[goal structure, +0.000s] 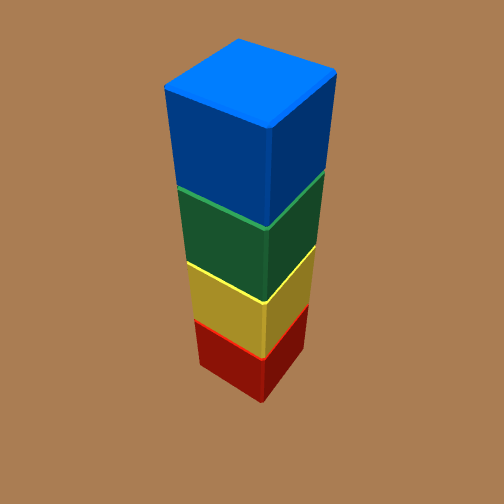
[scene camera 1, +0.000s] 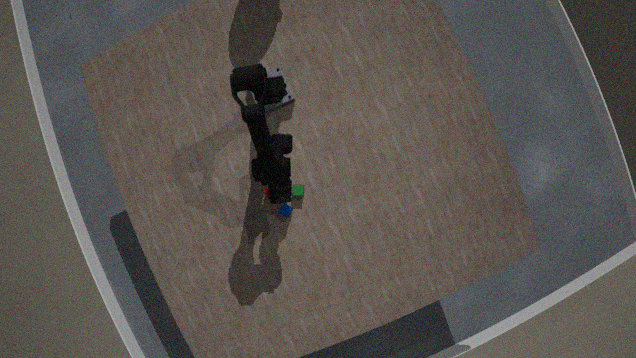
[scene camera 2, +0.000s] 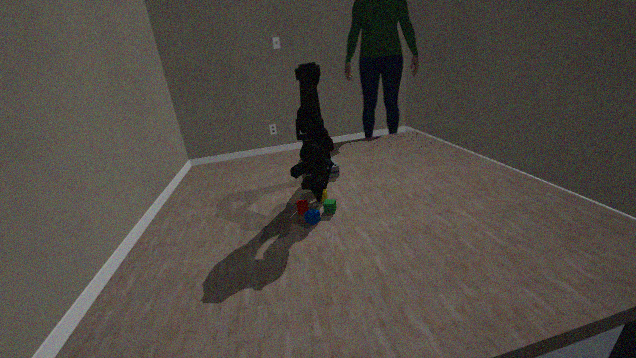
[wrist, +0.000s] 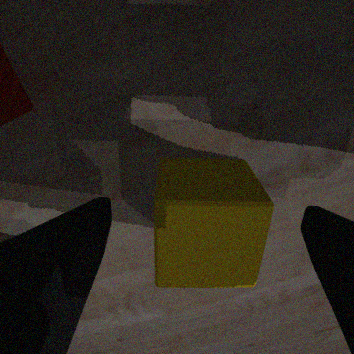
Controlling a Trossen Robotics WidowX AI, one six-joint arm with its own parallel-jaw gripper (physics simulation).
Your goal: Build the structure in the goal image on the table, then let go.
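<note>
A yellow cube [wrist: 212, 242] [scene camera 2: 324, 194] sits on the table; in the wrist view it lies between and slightly ahead of the open fingers, with a gap on each side. My gripper [wrist: 208, 213] [scene camera 2: 320, 200] is open and low over the table. A red cube [scene camera 2: 302, 207] [scene camera 1: 267, 193] [wrist: 12, 92] stands to the left, partly hidden by the arm in scene camera 1. A blue cube [scene camera 1: 285, 210] [scene camera 2: 312, 217] stands in front of the gripper. A green cube [scene camera 1: 298, 190] [scene camera 2: 329, 206] stands to the right of the arm. The cubes are apart on the table.
The black arm [scene camera 1: 260, 135] [scene camera 2: 311, 115] reaches over the wooden table [scene camera 1: 400, 175] [scene camera 2: 425, 250] from its grey base [scene camera 1: 287, 95]. Its shadow falls across the blue cube's side of the table. A person [scene camera 2: 381, 60] stands behind the table near the wall.
</note>
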